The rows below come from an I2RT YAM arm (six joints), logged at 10 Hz.
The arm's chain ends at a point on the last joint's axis. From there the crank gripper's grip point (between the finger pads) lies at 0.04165 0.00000 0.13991 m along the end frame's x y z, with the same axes.
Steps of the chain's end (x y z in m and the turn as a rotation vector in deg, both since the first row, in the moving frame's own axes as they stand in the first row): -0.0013 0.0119 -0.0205 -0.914 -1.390 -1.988; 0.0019 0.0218 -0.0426 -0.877 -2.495 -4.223; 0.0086 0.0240 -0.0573 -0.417 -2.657 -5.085; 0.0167 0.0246 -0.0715 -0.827 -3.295 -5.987; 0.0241 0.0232 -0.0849 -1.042 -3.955 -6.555; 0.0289 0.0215 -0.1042 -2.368 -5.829 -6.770; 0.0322 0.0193 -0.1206 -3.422 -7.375 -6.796; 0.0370 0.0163 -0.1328 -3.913 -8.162 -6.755; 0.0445 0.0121 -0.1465 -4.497 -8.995 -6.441; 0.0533 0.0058 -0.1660 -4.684 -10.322 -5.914; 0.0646 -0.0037 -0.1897 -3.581 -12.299 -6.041
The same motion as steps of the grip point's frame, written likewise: -0.0047 0.0128 -0.0195 -0.914 -1.390 -1.988; -0.0043 0.0211 -0.0409 -0.877 -2.495 -4.223; 0.0020 0.0216 -0.0555 -0.417 -2.657 -5.085; 0.0085 0.0227 -0.0693 -0.827 -3.295 -5.987; 0.0142 0.0216 -0.0823 -1.042 -3.955 -6.555; 0.0146 0.0233 -0.1007 -2.368 -5.829 -6.770; 0.0142 0.0239 -0.1165 -3.422 -7.375 -6.796; 0.0170 0.0223 -0.1285 -3.913 -8.162 -6.755; 0.0225 0.0198 -0.1420 -4.497 -8.995 -6.441; 0.0280 0.0145 -0.1611 -4.684 -10.322 -5.914; 0.0341 0.0025 -0.1842 -3.581 -12.299 -6.041
